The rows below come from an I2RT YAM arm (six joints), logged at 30 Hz.
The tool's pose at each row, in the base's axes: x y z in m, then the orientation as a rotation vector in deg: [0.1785, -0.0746, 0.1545, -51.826, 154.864, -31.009]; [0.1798, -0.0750, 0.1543, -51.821, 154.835, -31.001]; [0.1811, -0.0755, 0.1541, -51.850, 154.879, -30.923]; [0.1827, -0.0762, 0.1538, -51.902, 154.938, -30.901]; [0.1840, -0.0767, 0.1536, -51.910, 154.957, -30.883]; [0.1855, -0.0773, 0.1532, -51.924, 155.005, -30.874]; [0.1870, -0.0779, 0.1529, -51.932, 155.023, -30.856]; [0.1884, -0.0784, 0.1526, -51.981, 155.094, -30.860]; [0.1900, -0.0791, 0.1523, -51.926, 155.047, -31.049]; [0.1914, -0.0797, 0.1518, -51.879, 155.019, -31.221]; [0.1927, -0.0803, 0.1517, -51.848, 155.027, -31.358]
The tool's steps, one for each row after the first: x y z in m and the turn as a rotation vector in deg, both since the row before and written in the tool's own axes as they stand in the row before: [-0.0007, -0.0009, 0.0007, 0.008, -0.029, 0.003]; [-0.0007, -0.0010, 0.0008, -0.067, 0.014, -0.009]; [-0.0008, -0.0012, 0.0010, -0.045, 0.051, -0.030]; [-0.0007, -0.0010, 0.0007, -0.019, 0.011, -0.002]; [-0.0008, -0.0011, 0.0010, -0.026, 0.041, -0.006]; [-0.0008, -0.0011, 0.0009, -0.019, 0.010, -0.003]; [-0.0008, -0.0010, 0.0009, -0.034, 0.071, -0.030]; [-0.0008, -0.0012, 0.0010, 0.137, 0.021, 0.014]; [-0.0007, -0.0010, 0.0011, 0.119, 0.033, 0.011]; [-0.0006, -0.0011, 0.0007, 0.081, 0.054, 0.006]
